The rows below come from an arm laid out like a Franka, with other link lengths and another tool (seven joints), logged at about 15 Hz.
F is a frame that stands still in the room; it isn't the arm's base.
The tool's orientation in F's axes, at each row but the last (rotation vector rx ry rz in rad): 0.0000 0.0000 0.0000; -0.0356 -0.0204 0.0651; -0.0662 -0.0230 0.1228; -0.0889 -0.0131 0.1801
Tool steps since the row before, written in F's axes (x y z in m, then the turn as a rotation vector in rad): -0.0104 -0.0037 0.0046 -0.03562 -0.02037 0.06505; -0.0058 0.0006 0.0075 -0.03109 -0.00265 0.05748; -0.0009 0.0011 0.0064 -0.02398 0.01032 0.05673; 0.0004 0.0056 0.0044 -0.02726 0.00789 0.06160
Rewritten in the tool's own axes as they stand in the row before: -0.0104 -0.0037 0.0046 -0.03562 -0.02037 0.06505; -0.0056 0.0007 0.0076 -0.03009 -0.00271 0.05801; -0.0006 0.0008 0.0065 -0.02145 0.00931 0.05790; 0.0014 0.0050 0.0049 -0.02509 0.00708 0.06261
